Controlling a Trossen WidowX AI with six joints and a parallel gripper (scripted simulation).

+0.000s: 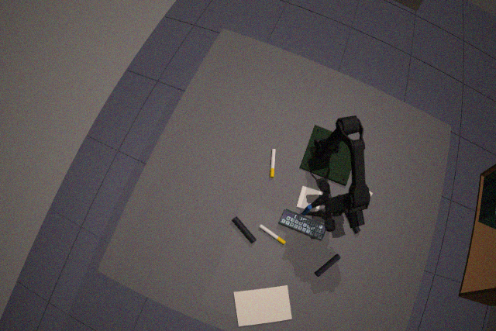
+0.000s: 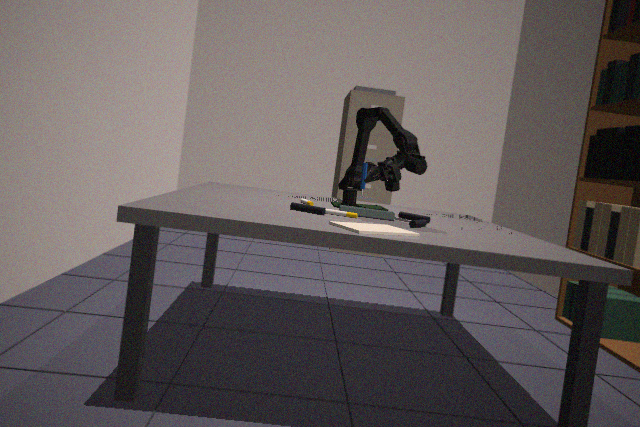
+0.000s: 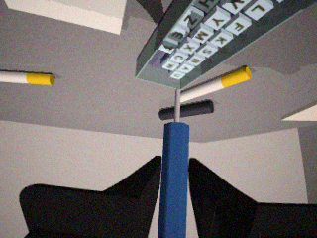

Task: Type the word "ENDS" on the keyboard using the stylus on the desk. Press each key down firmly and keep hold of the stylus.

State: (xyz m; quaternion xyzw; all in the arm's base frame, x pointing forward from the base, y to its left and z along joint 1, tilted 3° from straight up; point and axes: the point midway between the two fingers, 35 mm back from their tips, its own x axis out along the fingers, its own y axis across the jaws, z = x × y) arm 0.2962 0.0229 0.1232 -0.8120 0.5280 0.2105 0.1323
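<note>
Now: gripper tip 12 cm above the white notepad, 9 cm past it and 2 cm to the right of it. The rest, counted from my gripper tip: stylus: 1 cm below; then white paper sheet: 39 cm ahead, 12 cm below, 2 cm to the right; then grey stylus tip: 5 cm below.
</note>
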